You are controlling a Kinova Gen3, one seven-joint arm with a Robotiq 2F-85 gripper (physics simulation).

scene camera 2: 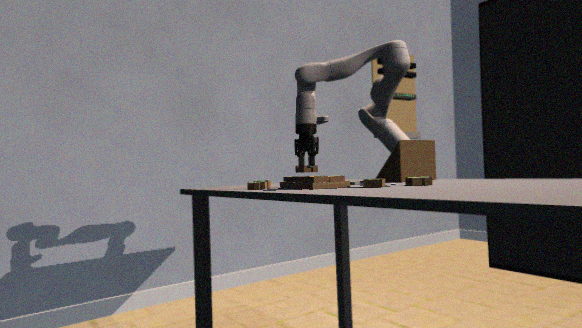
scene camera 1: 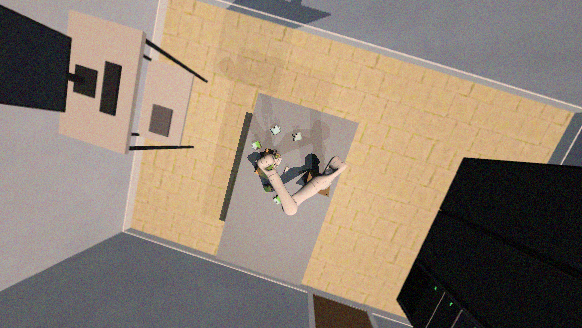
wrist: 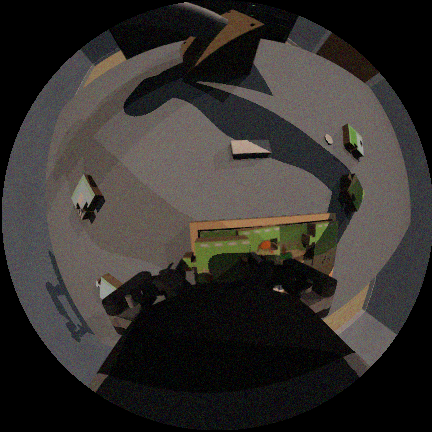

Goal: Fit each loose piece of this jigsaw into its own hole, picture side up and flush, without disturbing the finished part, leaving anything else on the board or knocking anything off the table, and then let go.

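Note:
My gripper [scene camera 2: 306, 161] [wrist: 215, 263] is shut on a green jigsaw piece [scene camera 2: 306, 169] [wrist: 220, 245] with pale dashes, held picture side up, a little above the board [scene camera 2: 320, 185] [wrist: 260, 221]. Inside the board, green picture parts and an orange spot [wrist: 265, 245] show. A dark green piece [wrist: 326, 242] appears to overlap its right rim. In scene camera 2, blocks stand raised on the board. Loose pieces lie around it: pale ones [scene camera 1: 275, 130] [wrist: 86, 195], [scene camera 1: 297, 136], a green-white one [scene camera 1: 256, 145], a dark green one [scene camera 1: 268, 188] [wrist: 354, 192], and another green-white one [scene camera 1: 277, 199] [wrist: 354, 141]. My fingers hide the board's near part.
A small beige block [scene camera 1: 286, 170] [wrist: 249, 148] lies between the board and the robot's wooden base [scene camera 2: 417, 160] [wrist: 230, 45]. A small pale disc [wrist: 328, 139] lies beside a loose piece. The table edge [scene camera 2: 225, 194] is near the board's outer side.

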